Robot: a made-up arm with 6 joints.
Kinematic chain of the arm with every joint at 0, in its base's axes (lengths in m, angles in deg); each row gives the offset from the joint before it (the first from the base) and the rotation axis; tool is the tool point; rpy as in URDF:
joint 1: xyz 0 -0.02 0.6 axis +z
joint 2: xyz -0.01 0 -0.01 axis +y
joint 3: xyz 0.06 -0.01 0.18 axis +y
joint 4: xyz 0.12 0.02 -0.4 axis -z
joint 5: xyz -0.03 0 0 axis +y
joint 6: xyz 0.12 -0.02 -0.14 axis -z
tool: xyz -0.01 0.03 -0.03 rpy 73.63 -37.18 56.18
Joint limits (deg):
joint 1: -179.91..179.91
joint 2: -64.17..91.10
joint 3: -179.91..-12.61
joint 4: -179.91..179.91
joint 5: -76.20..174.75
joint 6: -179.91..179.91
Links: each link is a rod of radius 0.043 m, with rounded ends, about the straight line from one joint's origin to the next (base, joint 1, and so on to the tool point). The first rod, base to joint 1, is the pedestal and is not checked.
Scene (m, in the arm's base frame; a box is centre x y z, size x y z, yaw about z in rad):
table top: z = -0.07
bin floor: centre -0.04 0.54 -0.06 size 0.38 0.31 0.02 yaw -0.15
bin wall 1: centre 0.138 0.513 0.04 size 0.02 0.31 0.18 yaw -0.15
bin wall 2: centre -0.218 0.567 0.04 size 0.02 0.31 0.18 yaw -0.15
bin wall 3: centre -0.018 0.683 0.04 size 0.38 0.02 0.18 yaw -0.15
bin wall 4: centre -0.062 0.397 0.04 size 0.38 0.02 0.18 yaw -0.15
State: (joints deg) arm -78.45 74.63 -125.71 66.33 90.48 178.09
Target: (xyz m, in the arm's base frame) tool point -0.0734 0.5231 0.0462
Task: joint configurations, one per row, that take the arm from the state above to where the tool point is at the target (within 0.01 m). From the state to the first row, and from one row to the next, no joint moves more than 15 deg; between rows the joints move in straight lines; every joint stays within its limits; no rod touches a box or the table.
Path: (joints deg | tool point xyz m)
1: -64.80 74.33 -124.11 67.78 92.37 176.90 | 0.4101 -0.4656 0.2396
2: -51.14 74.02 -122.50 69.23 94.26 175.70 | 0.5031 -0.3443 0.2375
3: -37.49 73.72 -120.90 70.68 96.16 174.51 | 0.5621 -0.2053 0.2360
4: -23.84 73.41 -119.30 72.14 98.05 173.31 | 0.5842 -0.0577 0.2352
5: -10.19 73.11 -117.69 73.59 99.94 172.12 | 0.5688 0.0890 0.2348
6: 3.47 72.80 -116.09 75.04 101.83 170.92 | 0.5180 0.2258 0.2350
7: 17.12 72.50 -114.48 76.49 103.73 169.73 | 0.4355 0.3441 0.2356
8: 30.77 72.19 -112.88 77.94 105.62 168.53 | 0.3275 0.4372 0.2368
9: 44.43 71.89 -111.28 79.39 107.51 167.34 | 0.2010 0.4998 0.2384
10: 58.08 71.58 -109.67 80.84 109.40 166.15 | 0.0645 0.5288 0.2404
11: 71.73 71.28 -108.07 82.30 111.30 164.95 | -0.0734 0.5231 0.2427
12: 74.77 77.89 -111.35 88.08 97.74 162.49 | -0.0814 0.5393 0.1770
13: 77.80 84.49 -114.63 93.86 84.18 160.03 | -0.0811 0.5399 0.1107
14: 80.83 91.10 -117.91 99.63 70.62 157.57 | -0.0734 0.5231 0.0462

